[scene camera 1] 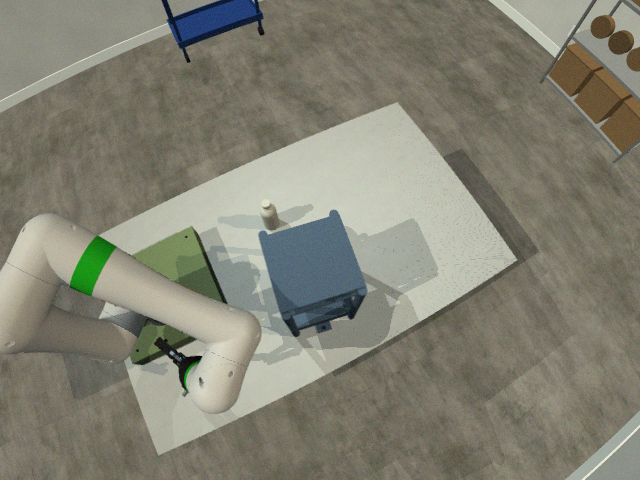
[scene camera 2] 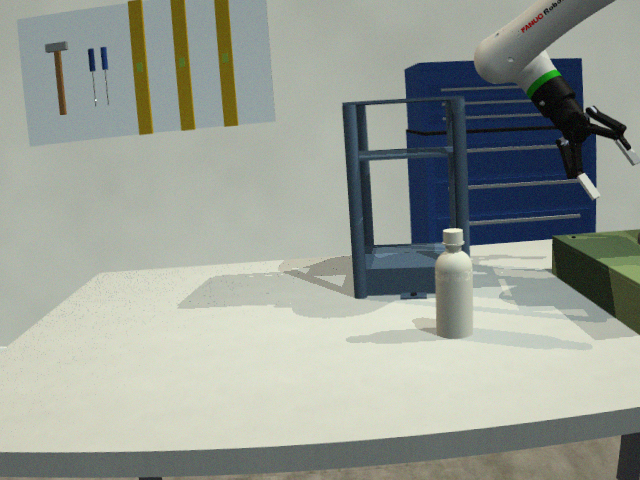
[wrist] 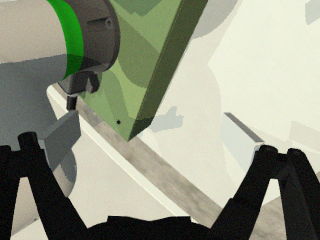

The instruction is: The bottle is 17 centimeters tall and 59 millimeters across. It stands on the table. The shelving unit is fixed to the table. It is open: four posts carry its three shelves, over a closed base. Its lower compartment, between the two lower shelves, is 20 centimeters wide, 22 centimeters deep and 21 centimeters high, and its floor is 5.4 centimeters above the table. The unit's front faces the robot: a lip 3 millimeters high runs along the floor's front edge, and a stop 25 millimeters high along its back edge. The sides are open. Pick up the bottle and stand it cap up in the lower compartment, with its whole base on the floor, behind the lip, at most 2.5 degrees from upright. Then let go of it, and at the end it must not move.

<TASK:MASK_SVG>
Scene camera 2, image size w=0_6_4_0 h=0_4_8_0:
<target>my gripper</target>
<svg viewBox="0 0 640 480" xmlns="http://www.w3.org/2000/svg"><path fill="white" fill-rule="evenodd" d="M568 99L550 115L552 123L563 134L563 137L557 139L555 143L560 150L567 178L576 178L589 197L594 200L600 197L600 193L585 172L583 172L581 147L586 137L595 134L613 139L632 166L640 163L640 158L624 137L624 132L627 129L626 125L600 112L595 106L586 108L584 113L583 108L576 99ZM590 118L593 118L610 129L590 123Z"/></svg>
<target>white bottle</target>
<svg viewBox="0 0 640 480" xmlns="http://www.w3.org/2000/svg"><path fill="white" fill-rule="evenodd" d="M445 229L443 230L442 245L445 246L445 251L440 254L435 263L436 333L438 336L447 339L462 339L473 334L473 266L470 257L461 251L461 245L464 244L463 230Z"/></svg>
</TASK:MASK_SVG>
